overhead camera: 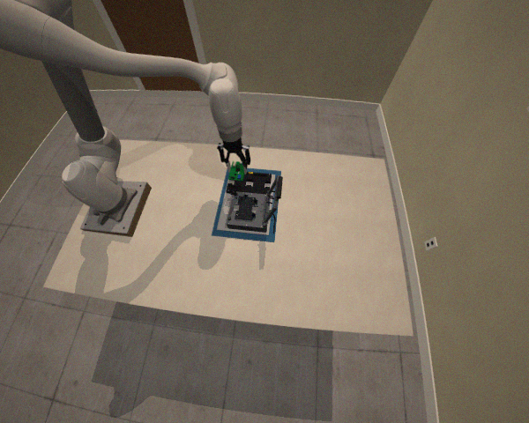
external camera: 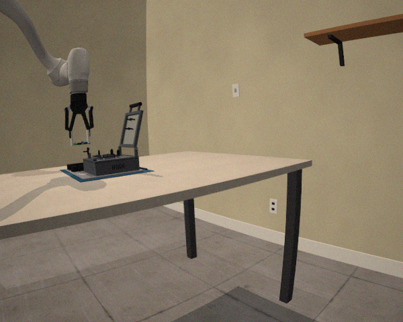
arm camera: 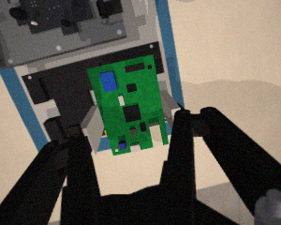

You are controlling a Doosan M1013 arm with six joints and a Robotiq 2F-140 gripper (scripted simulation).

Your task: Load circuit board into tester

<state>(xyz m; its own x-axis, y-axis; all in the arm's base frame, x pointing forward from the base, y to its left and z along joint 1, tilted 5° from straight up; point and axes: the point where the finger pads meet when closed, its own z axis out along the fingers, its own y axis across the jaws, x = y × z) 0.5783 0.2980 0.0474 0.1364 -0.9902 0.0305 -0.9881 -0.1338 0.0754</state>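
Now: the tester 110 mm ahead of my hand, 120 mm to the right of it and 30 mm below it. Round my hand: latch hook (20 mm ahead, 110 mm to the right, 50 mm below); then pin plate (90 mm ahead, 150 mm to the right, 70 mm below); then tester lid (210 mm ahead, 140 mm to the right, 40 mm above).
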